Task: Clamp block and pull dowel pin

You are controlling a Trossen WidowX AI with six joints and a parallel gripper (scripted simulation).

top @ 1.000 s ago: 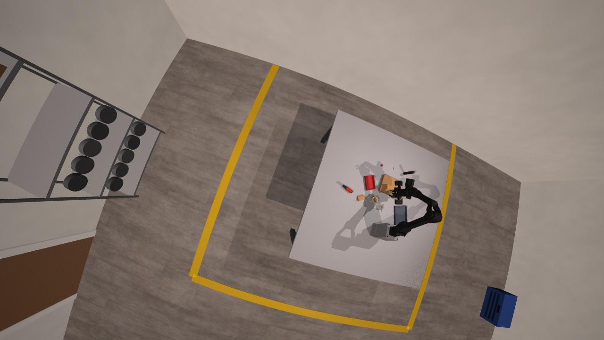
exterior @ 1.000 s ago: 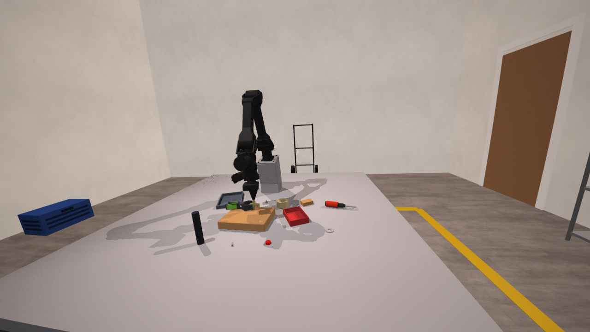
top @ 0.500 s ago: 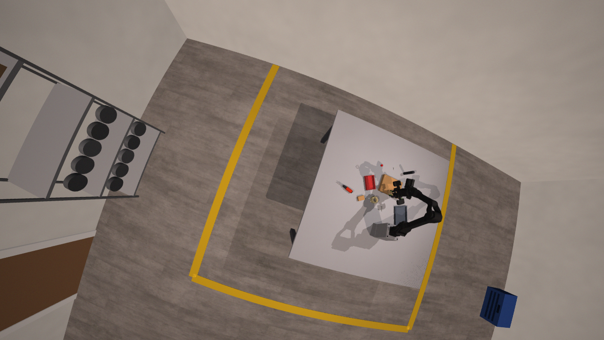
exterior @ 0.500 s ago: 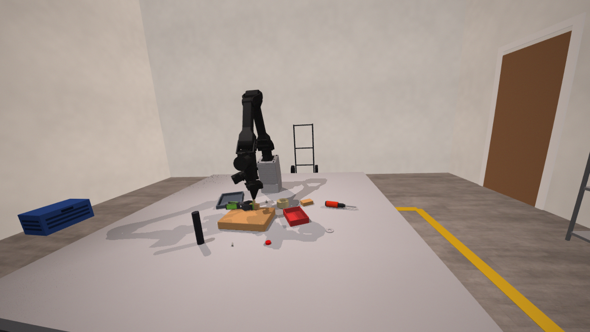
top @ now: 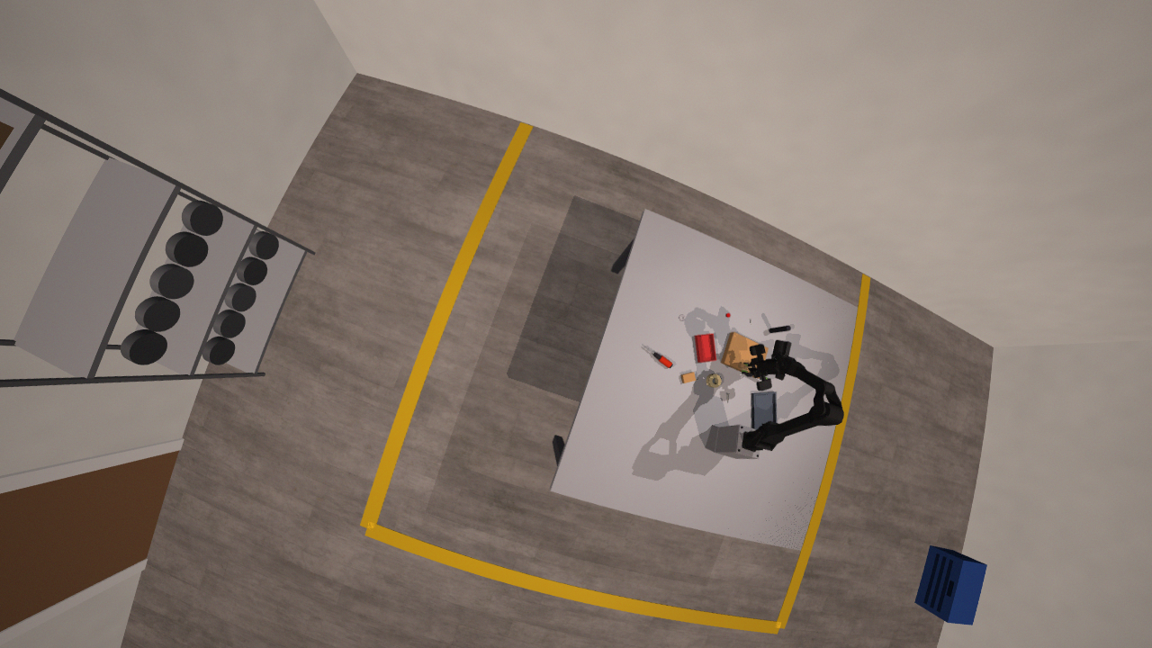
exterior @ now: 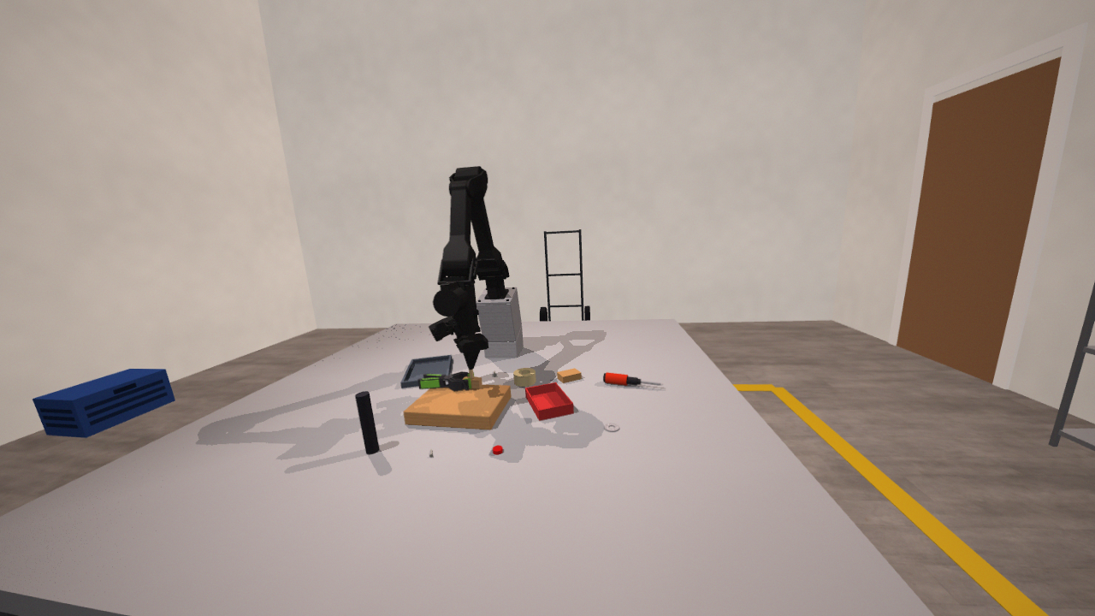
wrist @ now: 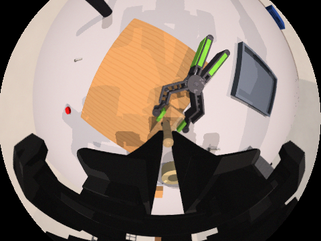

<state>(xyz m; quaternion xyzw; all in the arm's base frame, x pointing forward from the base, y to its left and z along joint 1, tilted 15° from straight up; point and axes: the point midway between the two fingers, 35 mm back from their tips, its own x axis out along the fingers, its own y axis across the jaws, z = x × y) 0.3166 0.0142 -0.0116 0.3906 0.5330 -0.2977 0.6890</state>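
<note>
The dowel pin is 40 mm below my hand. From my hand the other things lie so: bench stop 70 mm below, 10 mm to the right, 10 mm behind; then wooden board 100 mm below, 60 mm ahead, 10 mm to the right; then small wooden block 70 mm below.
</note>
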